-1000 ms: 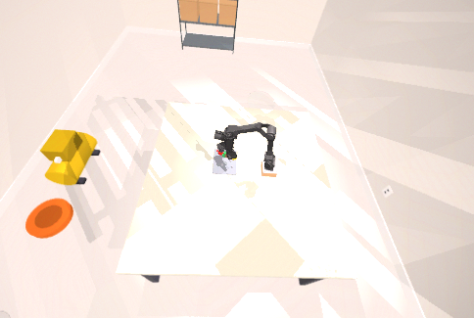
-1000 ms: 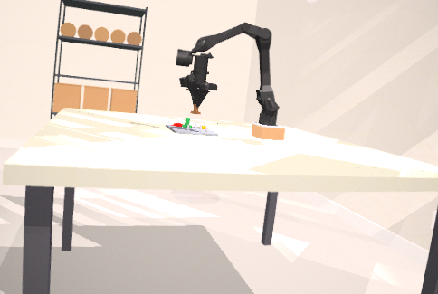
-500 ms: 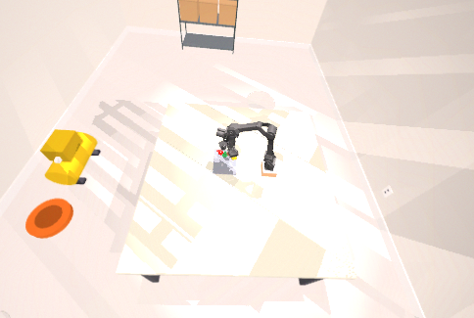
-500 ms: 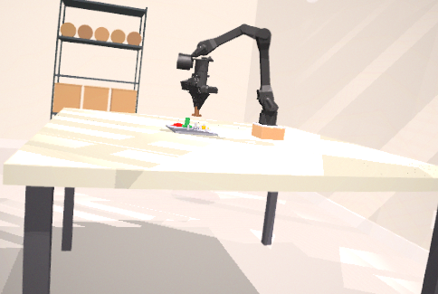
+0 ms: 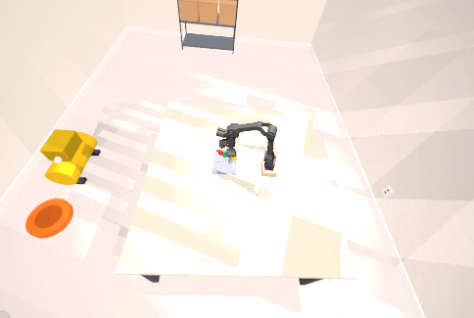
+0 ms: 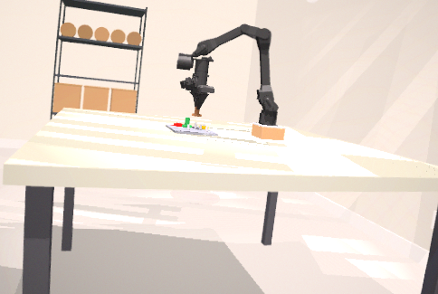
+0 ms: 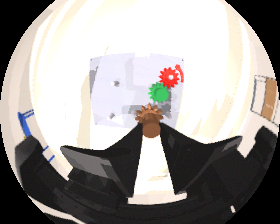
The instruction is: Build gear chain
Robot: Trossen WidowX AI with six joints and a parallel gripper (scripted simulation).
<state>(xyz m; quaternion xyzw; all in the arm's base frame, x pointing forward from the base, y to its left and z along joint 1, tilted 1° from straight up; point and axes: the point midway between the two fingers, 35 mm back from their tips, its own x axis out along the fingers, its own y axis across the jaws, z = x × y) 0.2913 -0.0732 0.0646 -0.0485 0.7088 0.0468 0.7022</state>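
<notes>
The brown gear lies 10 mm below my gripper tip. Also, from my gripper tip: yellow gear (70 mm below, 40 mm behind); then red gear (70 mm below, 70 mm ahead, 40 mm to the right); then green gear (60 mm below, 30 mm ahead, 20 mm to the right).
</notes>
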